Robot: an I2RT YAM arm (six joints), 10 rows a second.
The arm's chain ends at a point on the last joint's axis. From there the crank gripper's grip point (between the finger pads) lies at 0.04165 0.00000 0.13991 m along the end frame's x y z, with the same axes.
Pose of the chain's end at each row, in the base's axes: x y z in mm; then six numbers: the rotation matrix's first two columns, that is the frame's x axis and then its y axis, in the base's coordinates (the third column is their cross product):
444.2, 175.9, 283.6, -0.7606, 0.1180, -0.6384, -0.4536, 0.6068, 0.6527
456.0, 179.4, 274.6, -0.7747, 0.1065, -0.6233, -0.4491, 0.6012, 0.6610
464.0, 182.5, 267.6, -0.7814, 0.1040, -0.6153, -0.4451, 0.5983, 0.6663
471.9, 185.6, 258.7, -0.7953, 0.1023, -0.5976, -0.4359, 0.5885, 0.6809
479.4, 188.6, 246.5, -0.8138, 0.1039, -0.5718, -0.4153, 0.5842, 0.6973
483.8, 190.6, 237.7, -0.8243, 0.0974, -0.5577, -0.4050, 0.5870, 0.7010
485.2, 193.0, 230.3, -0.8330, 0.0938, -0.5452, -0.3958, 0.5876, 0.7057
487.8, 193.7, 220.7, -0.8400, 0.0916, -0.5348, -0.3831, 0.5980, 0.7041
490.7, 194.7, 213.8, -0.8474, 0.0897, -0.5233, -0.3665, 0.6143, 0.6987
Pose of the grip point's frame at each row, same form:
477.5, 290.8, 199.9, -0.7606, 0.1180, -0.6384, -0.4536, 0.6068, 0.6527
486.0, 294.6, 190.2, -0.7747, 0.1065, -0.6233, -0.4491, 0.6012, 0.6610
492.7, 298.0, 183.0, -0.7814, 0.1040, -0.6153, -0.4451, 0.5983, 0.6663
497.7, 302.1, 174.6, -0.7953, 0.1023, -0.5976, -0.4359, 0.5885, 0.6809
502.4, 305.5, 162.2, -0.8138, 0.1039, -0.5718, -0.4153, 0.5842, 0.6973
504.8, 307.1, 152.3, -0.8243, 0.0974, -0.5577, -0.4050, 0.5870, 0.7010
504.6, 309.3, 144.3, -0.8330, 0.0938, -0.5452, -0.3958, 0.5876, 0.7057
506.6, 308.9, 133.1, -0.8400, 0.0916, -0.5348, -0.3831, 0.5980, 0.7041
509.2, 308.1, 123.8, -0.8474, 0.0897, -0.5233, -0.3665, 0.6143, 0.6987

